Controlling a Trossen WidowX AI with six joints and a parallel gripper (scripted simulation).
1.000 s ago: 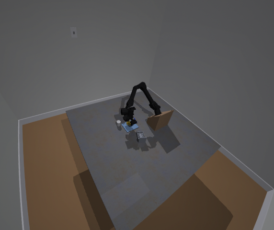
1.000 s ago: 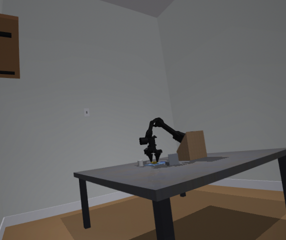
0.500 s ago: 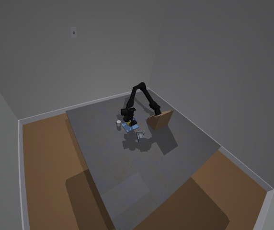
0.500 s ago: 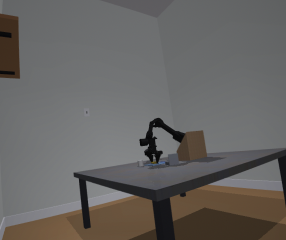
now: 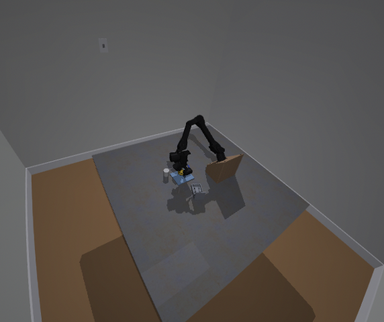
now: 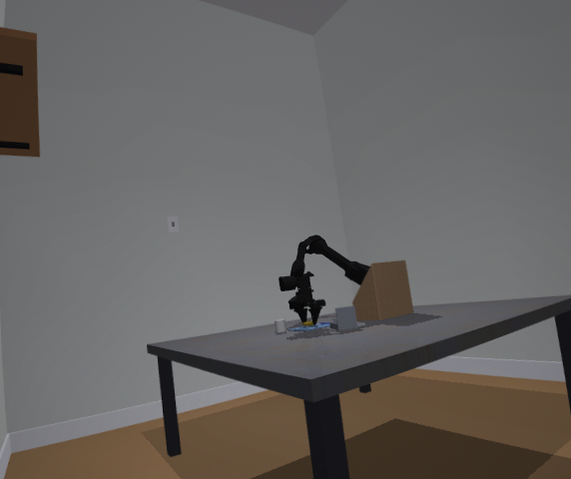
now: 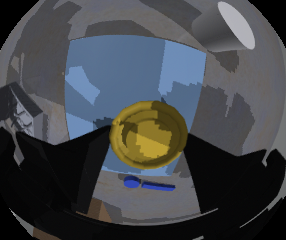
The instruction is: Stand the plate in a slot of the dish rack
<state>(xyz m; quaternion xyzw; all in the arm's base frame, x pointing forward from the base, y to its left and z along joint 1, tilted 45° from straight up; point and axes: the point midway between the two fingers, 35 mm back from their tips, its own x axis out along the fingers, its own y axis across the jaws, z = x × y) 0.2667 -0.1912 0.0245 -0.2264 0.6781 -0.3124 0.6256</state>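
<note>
Now: the blue mat 10 mm ahead of my gripper tip, 20 mm to the left of it and 10 mm below it. Round my gripper tip: yellow plate 10 mm above; then white cup 110 mm ahead, 60 mm to the right, 10 mm above; then small blue utensil 90 mm behind, 10 mm below.
</note>
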